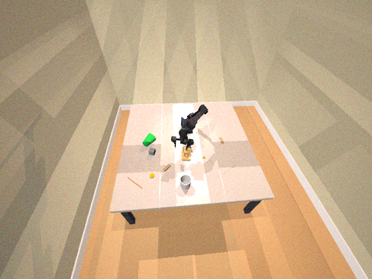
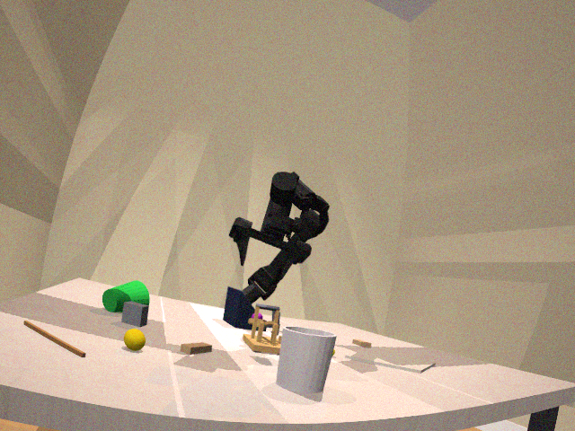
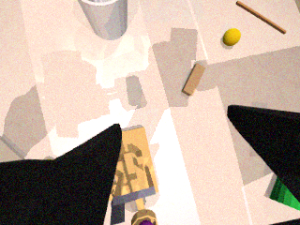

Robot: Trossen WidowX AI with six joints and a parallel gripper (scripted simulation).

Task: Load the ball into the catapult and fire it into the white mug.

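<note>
Right now my gripper tip is 190 mm past the purple ball, 130 mm above it and 60 mm to the right of it. Round my gripper tip: white mug: 240 mm ahead, 160 mm below, 40 mm to the left; wooden catapult: 130 mm below, 120 mm behind, 80 mm to the left; small yellow ball: 220 mm to the left, 170 mm below, 40 mm behind.
</note>
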